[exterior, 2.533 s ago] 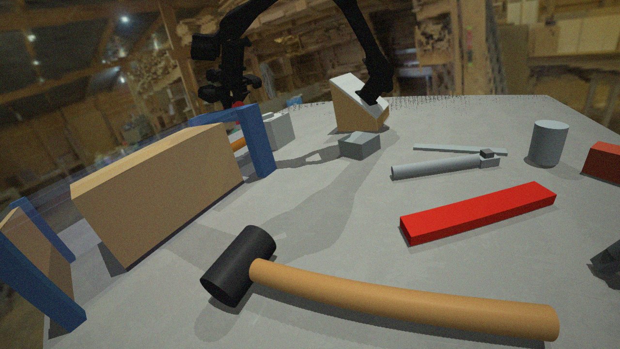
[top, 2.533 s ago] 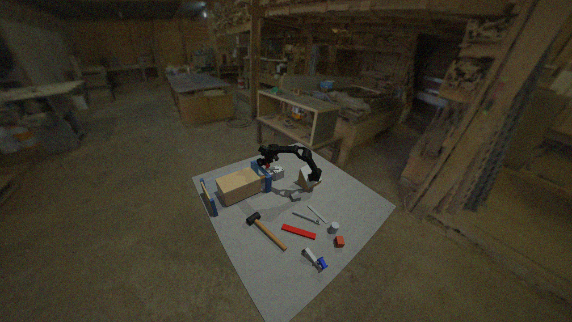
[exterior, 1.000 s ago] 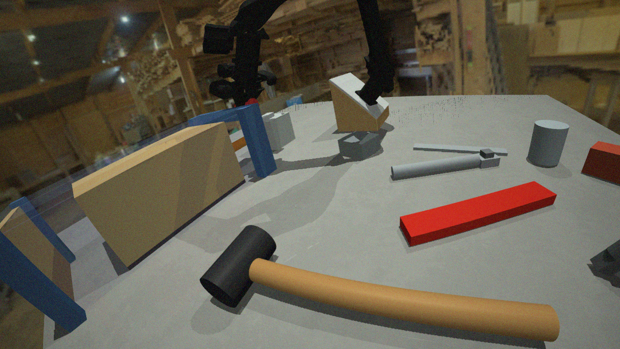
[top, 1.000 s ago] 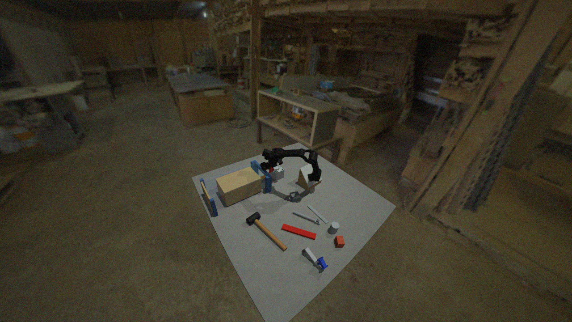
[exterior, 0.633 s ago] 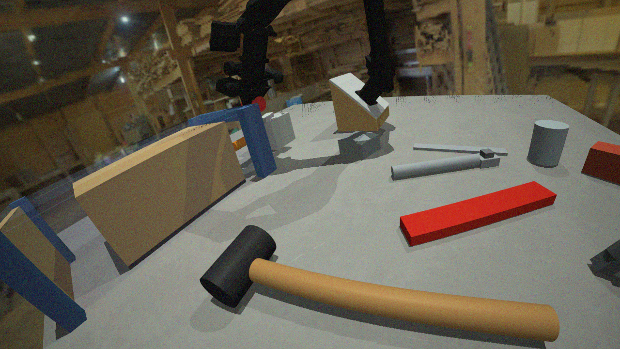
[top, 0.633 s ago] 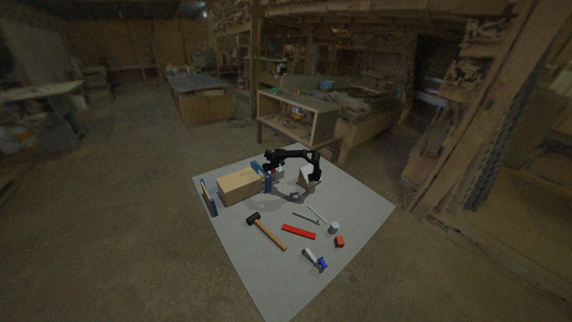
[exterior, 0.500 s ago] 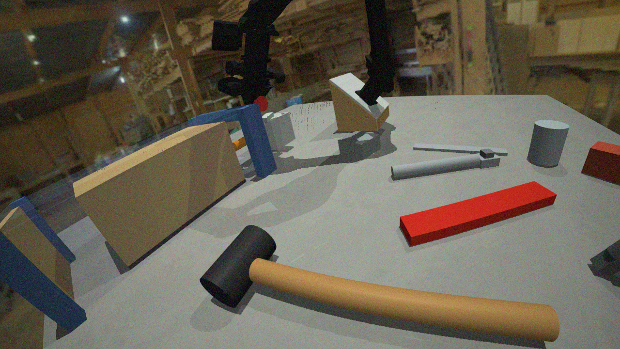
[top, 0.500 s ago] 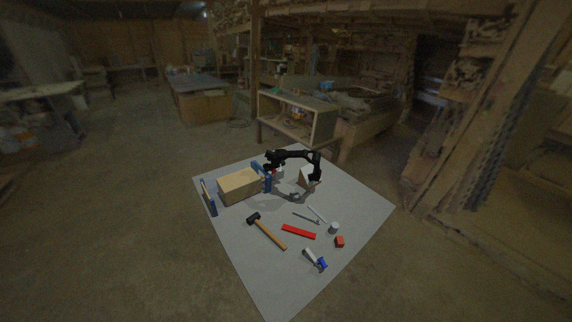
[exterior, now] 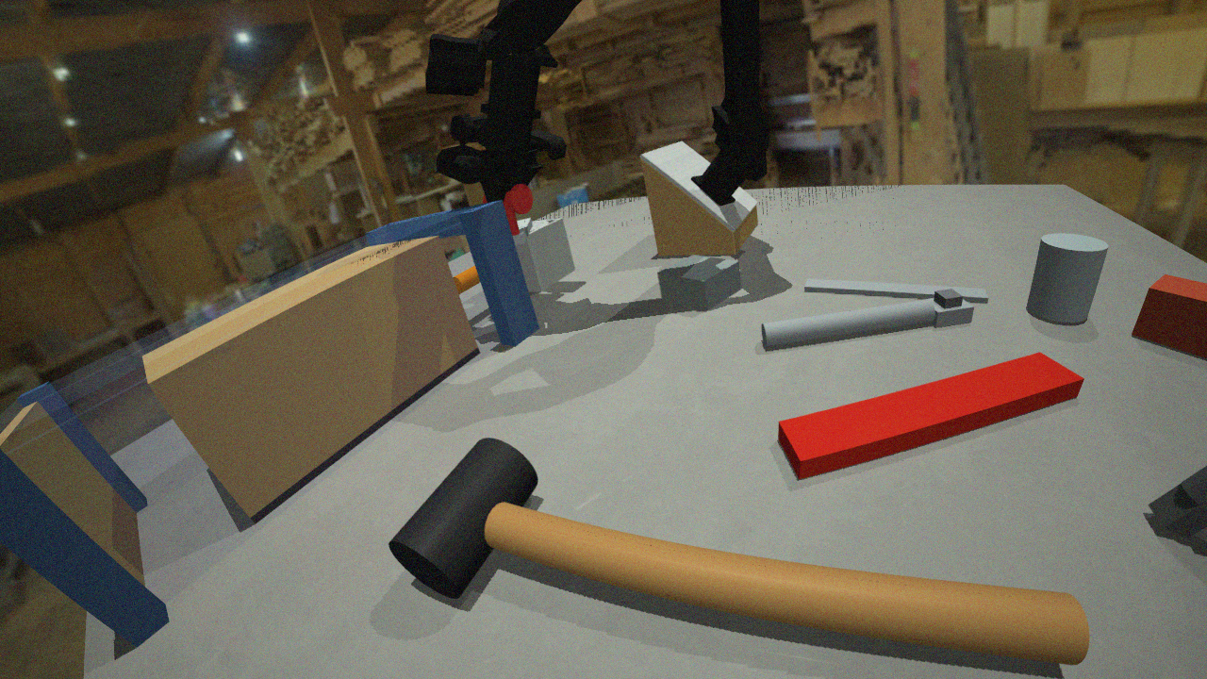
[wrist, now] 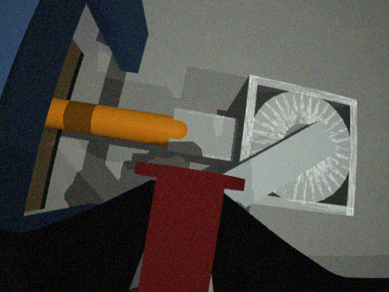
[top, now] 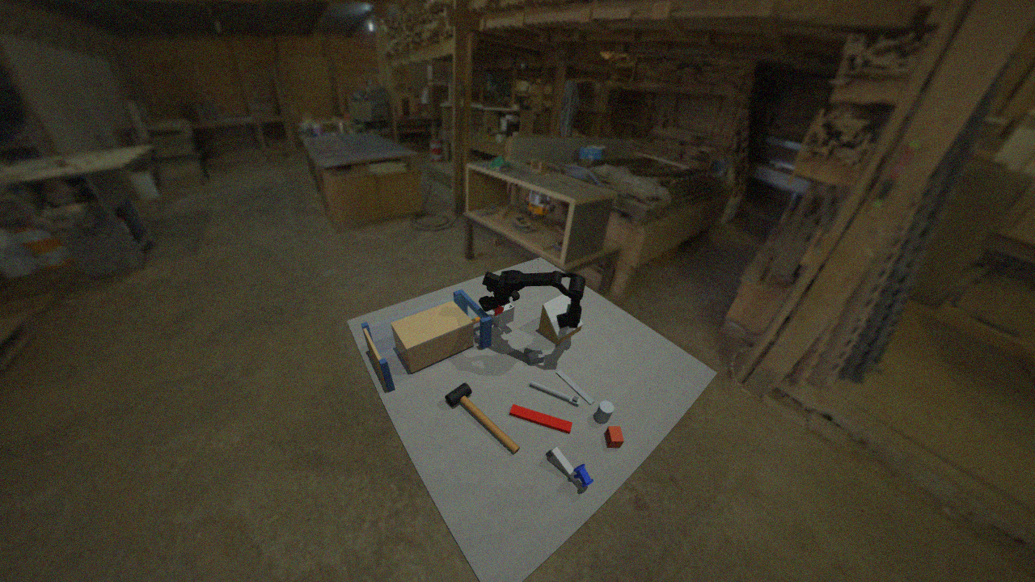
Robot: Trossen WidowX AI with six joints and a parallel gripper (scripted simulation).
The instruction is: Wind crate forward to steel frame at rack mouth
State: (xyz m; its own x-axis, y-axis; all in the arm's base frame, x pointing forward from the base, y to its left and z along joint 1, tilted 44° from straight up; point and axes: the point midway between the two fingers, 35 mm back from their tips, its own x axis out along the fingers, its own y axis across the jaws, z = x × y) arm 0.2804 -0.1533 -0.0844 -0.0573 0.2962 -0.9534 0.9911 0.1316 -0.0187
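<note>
Right now the winch is 90 mm behind my gripper tip, 60 mm to the right of it and 100 mm below it. Also, from my gripper tip: grey block 60 mm behind, 250 mm to the left, 120 mm below; winch handle with red knob 30 mm behind, 10 mm to the right, 30 mm below; flat grey strip 120 mm behind, 470 mm to the left, 130 mm below.
</note>
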